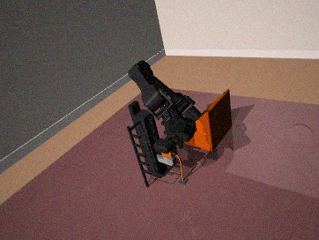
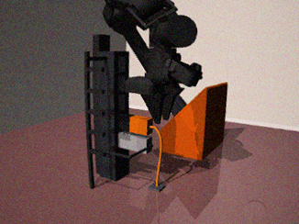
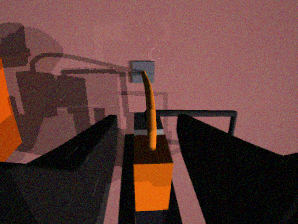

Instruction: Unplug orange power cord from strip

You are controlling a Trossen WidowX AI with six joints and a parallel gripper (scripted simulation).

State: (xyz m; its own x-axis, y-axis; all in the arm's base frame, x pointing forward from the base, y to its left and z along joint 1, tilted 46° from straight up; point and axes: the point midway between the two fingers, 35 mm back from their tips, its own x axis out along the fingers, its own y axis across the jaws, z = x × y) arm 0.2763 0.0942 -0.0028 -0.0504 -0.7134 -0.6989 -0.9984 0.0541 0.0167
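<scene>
The orange plug is 1 cm ahead of my gripper tip and 7 cm to the right of it.
</scene>
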